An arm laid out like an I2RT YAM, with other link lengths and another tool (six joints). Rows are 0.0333 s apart.
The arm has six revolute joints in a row. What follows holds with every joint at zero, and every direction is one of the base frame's.
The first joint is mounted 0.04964 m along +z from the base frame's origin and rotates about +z.
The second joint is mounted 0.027 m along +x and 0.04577 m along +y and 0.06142 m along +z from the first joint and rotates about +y.
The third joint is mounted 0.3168 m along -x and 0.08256 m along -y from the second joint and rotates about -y.
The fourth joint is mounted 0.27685 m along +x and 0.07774 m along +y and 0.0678 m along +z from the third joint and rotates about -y.
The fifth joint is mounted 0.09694 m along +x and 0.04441 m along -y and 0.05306 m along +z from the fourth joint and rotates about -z.
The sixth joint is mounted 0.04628 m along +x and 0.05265 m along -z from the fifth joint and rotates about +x.
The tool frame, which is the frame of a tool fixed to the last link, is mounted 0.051 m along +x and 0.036 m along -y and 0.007 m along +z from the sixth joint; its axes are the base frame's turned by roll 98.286, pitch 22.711 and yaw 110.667 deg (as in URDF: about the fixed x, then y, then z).
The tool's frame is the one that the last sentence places.
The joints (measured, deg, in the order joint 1, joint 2, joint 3, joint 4, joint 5, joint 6), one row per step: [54.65, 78.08, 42.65, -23.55, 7.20, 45.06]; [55.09, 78.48, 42.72, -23.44, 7.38, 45.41]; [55.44, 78.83, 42.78, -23.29, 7.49, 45.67]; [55.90, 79.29, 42.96, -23.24, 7.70, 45.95]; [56.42, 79.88, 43.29, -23.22, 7.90, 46.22]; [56.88, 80.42, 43.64, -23.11, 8.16, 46.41]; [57.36, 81.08, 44.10, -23.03, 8.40, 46.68]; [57.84, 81.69, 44.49, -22.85, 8.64, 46.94]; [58.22, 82.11, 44.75, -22.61, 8.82, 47.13]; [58.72, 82.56, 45.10, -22.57, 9.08, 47.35]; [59.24, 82.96, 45.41, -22.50, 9.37, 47.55]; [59.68, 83.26, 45.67, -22.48, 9.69, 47.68]
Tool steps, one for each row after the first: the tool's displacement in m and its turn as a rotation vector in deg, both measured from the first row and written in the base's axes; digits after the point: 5 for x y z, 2 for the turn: [-0.00120, 0.00210, -0.00138, -0.13, 0.12, 0.05]; [-0.00208, 0.00399, -0.00254, -0.20, 0.21, 0.12]; [-0.00312, 0.00645, -0.00361, -0.38, 0.29, 0.24]; [-0.00404, 0.00973, -0.00449, -0.57, 0.37, 0.42]; [-0.00446, 0.01302, -0.00485, -0.69, 0.29, 0.59]; [-0.00478, 0.01685, -0.00526, -0.79, 0.27, 0.72]; [-0.00519, 0.02063, -0.00573, -0.84, 0.20, 0.85]; [-0.00554, 0.02367, -0.00597, -0.78, 0.09, 0.98]; [-0.00644, 0.02693, -0.00607, -0.86, 0.01, 1.16]; [-0.00749, 0.03012, -0.00609, -0.93, -0.13, 1.37]; [-0.00838, 0.03262, -0.00592, -1.04, -0.32, 1.53]
